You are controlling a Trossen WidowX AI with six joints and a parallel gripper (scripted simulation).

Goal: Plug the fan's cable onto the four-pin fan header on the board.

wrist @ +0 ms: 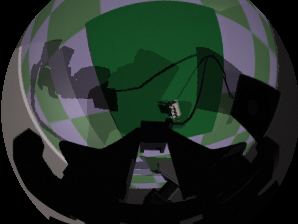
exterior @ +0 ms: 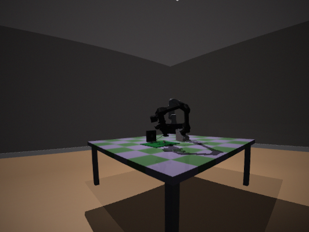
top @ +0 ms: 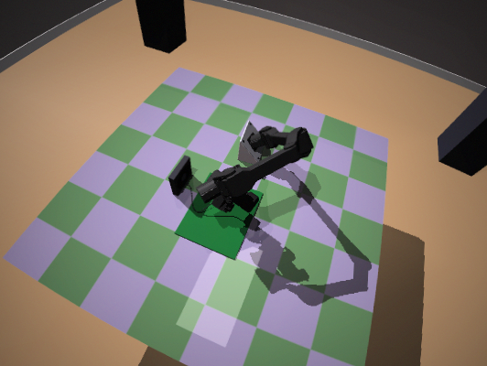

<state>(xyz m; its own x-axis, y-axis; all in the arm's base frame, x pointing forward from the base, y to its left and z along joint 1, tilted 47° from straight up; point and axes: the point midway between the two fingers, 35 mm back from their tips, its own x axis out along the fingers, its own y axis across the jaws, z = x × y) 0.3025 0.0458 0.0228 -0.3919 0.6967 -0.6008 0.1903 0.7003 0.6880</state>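
The green board is 9 cm below my gripper tip, 4 cm ahead of it and 3 cm to the right of it. From my gripper tip the other things lie so: black plug 1 cm behind; then black fan 23 cm to the right, 2 cm below.
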